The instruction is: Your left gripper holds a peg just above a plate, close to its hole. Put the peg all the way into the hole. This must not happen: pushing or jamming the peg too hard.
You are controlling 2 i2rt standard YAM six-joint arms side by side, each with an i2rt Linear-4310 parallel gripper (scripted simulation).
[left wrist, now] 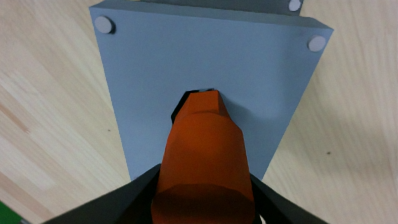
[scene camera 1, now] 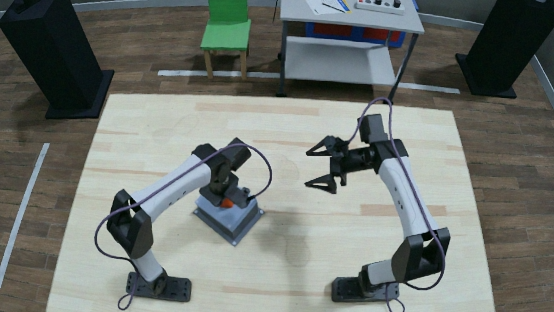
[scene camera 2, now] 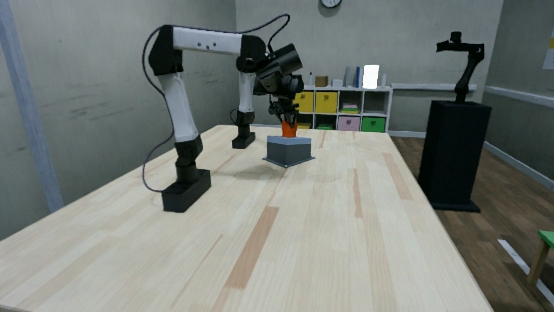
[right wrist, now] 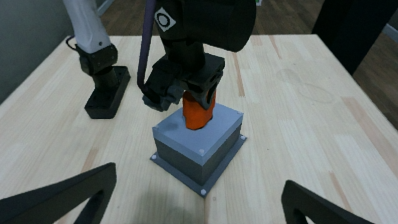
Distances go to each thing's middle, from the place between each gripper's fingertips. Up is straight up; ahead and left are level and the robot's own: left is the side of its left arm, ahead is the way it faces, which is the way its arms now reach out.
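The blue-grey plate (scene camera 1: 233, 216) sits 70 mm below my left hand (scene camera 1: 220, 195) and 10 mm to the right of it, and the orange peg (left wrist: 204, 166) is 20 mm below that same hand.
The plate is 23 cm to the left of my right hand (scene camera 2: 279, 94) and 23 cm below it, while the peg is 24 cm to the left of my right hand and 18 cm below it.
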